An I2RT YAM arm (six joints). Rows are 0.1 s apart.
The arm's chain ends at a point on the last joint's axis. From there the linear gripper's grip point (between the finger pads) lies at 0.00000 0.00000 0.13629 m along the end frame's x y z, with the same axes.
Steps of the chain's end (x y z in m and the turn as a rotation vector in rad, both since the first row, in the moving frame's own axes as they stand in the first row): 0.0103 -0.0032 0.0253 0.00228 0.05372 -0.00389; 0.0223 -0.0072 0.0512 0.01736 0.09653 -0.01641; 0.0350 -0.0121 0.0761 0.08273 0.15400 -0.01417; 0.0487 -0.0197 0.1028 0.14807 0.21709 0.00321; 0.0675 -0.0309 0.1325 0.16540 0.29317 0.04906; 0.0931 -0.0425 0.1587 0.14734 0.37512 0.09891
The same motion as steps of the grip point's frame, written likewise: 0.0176 -0.0035 0.0251 0.00228 0.05372 -0.00389; 0.0354 -0.0097 0.0505 0.01736 0.09653 -0.01641; 0.0558 -0.0235 0.0740 0.08273 0.15400 -0.01417; 0.0780 -0.0396 0.0981 0.14807 0.21709 0.00321; 0.1072 -0.0520 0.1249 0.16540 0.29317 0.04906; 0.1437 -0.0595 0.1478 0.14734 0.37512 0.09891
